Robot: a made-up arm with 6 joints.
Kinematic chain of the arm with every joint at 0, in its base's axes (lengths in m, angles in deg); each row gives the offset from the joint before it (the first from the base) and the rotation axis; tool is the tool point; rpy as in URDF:
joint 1: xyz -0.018 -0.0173 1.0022 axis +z
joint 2: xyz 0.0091 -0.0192 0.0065 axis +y
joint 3: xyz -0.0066 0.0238 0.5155 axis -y
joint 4: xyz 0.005 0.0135 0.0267 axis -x
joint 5: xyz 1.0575 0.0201 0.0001 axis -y
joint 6: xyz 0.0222 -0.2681 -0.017 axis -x
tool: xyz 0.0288 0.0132 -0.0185 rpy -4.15 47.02 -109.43
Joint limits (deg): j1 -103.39..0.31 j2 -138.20..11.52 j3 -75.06..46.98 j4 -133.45..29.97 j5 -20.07..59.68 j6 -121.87..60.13
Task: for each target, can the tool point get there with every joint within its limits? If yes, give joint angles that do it. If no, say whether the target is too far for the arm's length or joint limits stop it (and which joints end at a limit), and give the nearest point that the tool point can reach.
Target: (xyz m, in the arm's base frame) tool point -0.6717 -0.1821 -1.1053
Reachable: no: too far | nearest point -0.2981 -0.1653 0.3931 | short by 1.544 m
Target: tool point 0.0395 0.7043 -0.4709
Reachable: no: joint limits stop it (at a limit: joint 1, joint 2, joint 4, joint 6) | nearest point 0.0613 0.1934 0.3836 | short by 0.996 m
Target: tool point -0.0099 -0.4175 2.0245
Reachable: yes | joints -54.35 -65.13 -22.82 7.75 40.15 33.88
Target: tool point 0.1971 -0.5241 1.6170
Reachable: yes | joints -76.78 -76.04 -40.27 -106.21 31.47 30.03
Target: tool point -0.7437 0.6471 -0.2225
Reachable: no: joint limits stop it (at a limit: joint 2, joint 3, joint 4, joint 5, joint 6) | nearest point -1.0528 0.9301 0.3366 | short by 0.699 m
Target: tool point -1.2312 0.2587 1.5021
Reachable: yes | joints -23.33 -123.59 13.81 -9.28 21.79 43.72
